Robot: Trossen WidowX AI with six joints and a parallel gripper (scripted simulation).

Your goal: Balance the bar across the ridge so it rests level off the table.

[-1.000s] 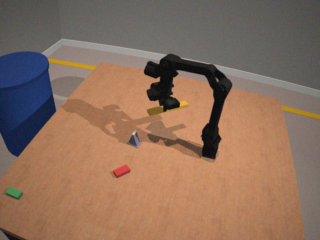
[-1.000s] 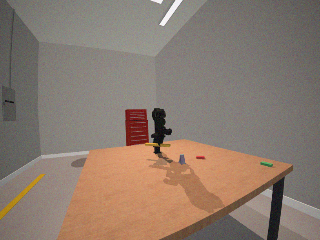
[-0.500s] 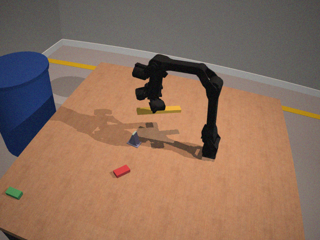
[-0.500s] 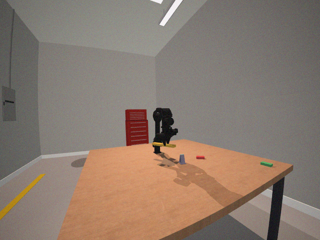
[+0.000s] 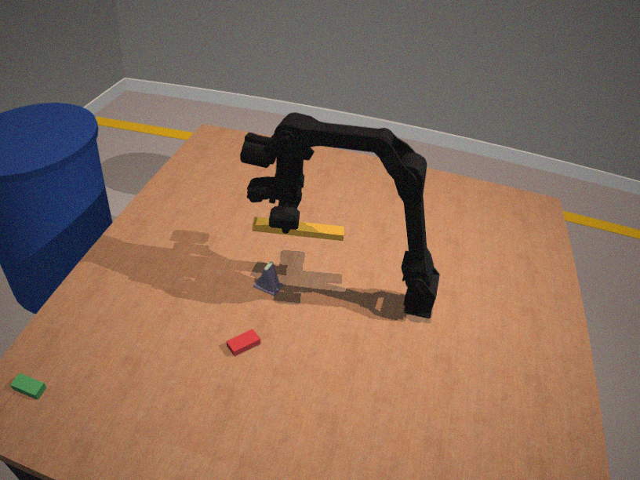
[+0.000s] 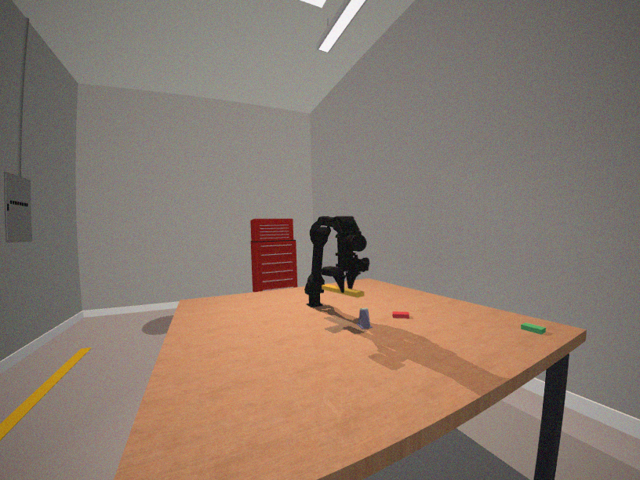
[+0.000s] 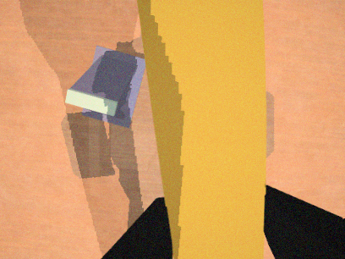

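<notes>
Right now my gripper tip is 30 mm past the yellow bar and 10 mm to the left of it. Round my gripper tip: green block 400 mm ahead, 520 mm to the left, 130 mm below; red block 20 mm ahead, 250 mm to the left, 130 mm below.
</notes>
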